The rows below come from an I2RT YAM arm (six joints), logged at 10 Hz.
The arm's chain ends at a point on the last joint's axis. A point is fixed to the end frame.
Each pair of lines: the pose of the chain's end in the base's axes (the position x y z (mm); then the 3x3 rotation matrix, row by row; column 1 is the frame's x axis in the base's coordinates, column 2 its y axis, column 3 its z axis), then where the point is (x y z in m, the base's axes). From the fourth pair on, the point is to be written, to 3 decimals.
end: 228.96, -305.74, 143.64; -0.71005, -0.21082, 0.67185; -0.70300, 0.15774, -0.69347; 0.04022, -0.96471, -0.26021
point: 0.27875 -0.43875 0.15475
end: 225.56, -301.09, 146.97; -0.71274, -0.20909, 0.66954; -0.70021, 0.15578, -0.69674; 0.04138, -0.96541, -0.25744
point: 0.27484 -0.43426 0.15852
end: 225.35, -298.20, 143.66; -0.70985, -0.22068, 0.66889; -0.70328, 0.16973, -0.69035; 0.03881, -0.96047, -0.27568
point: 0.27521 -0.43135 0.15261
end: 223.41, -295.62, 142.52; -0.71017, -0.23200, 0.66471; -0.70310, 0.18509, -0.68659; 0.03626, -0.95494, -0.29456
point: 0.273 -0.429 0.149
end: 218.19, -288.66, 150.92; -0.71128, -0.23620, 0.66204; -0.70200, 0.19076, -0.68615; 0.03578, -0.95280, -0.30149
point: 0.268 -0.422 0.156
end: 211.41, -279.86, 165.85; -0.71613, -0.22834, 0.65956; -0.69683, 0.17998, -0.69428; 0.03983, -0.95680, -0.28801
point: 0.260 -0.414 0.173
